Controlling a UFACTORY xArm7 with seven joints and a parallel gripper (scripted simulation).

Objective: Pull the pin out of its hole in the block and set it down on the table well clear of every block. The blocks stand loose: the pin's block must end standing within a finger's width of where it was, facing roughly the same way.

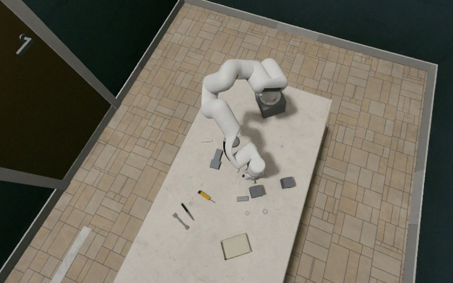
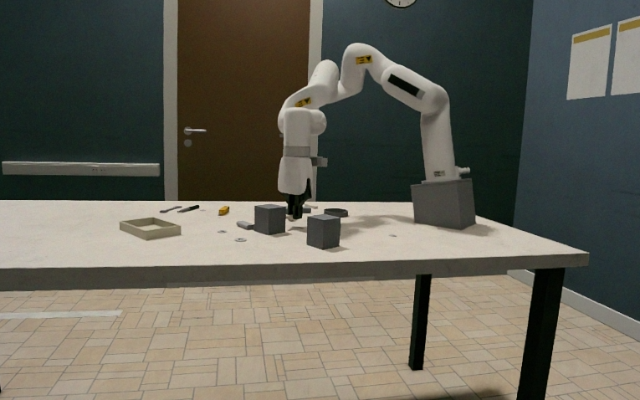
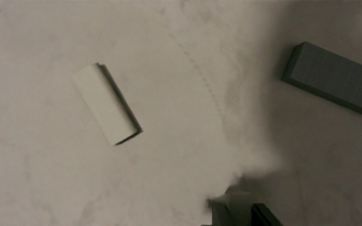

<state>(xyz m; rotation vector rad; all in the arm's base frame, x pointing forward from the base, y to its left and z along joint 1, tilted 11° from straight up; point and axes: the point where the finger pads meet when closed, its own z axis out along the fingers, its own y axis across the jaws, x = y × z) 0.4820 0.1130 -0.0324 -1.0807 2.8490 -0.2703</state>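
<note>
The pale piece lies 1 cm ahead of my hand, 1 cm to the left of it and 2 cm below it. From my hand the other things lie so: shallow tray 38 cm ahead, 9 cm to the left, 4 cm below; then grey cylinder 14 cm ahead, 1 cm to the left, 4 cm below.
</note>
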